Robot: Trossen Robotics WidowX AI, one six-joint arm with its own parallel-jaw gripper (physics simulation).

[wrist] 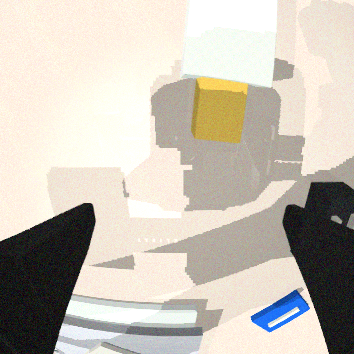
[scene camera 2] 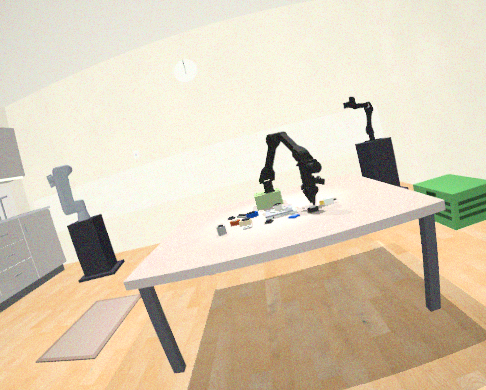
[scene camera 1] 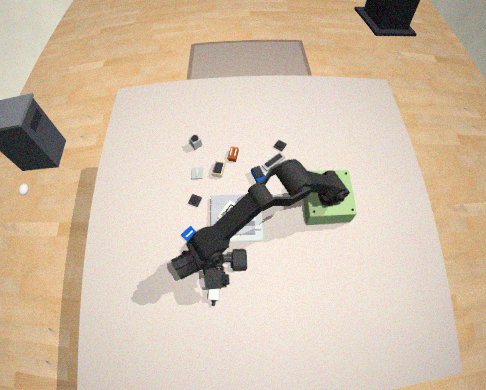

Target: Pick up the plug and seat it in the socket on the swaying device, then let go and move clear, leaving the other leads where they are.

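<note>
The plug, a white block (scene camera 1: pixel 213 295) (scene camera 2: pixel 328 201) (wrist: pixel 230 45) with a yellow tip (wrist: pixel 219 112), lies on the table at the top of the wrist view. My gripper (scene camera 2: pixel 313 203) (wrist: pixel 192 214) is open and empty, low over the table on the yellow-tip side of the plug; its fingertips are hidden under the arm in scene camera 1. The device, a pale grey-blue tray (scene camera 1: pixel 217 201) (wrist: pixel 135 311) with a tilted white part (scene camera 1: pixel 227 209), sits under the forearm; its socket cannot be made out. No other lead can be clearly told.
A black slotted block (scene camera 2: pixel 313 210) (wrist: pixel 327 200) is close by the right finger. A blue slotted piece (scene camera 1: pixel 188 233) (wrist: pixel 280 312) lies beside the tray. An orange block (scene camera 1: pixel 233 153), a beige block (scene camera 1: pixel 218 168) and a grey block (scene camera 1: pixel 195 142) stand farther off. The arm's base is on a green box (scene camera 1: pixel 332 216) (scene camera 2: pixel 268 201).
</note>
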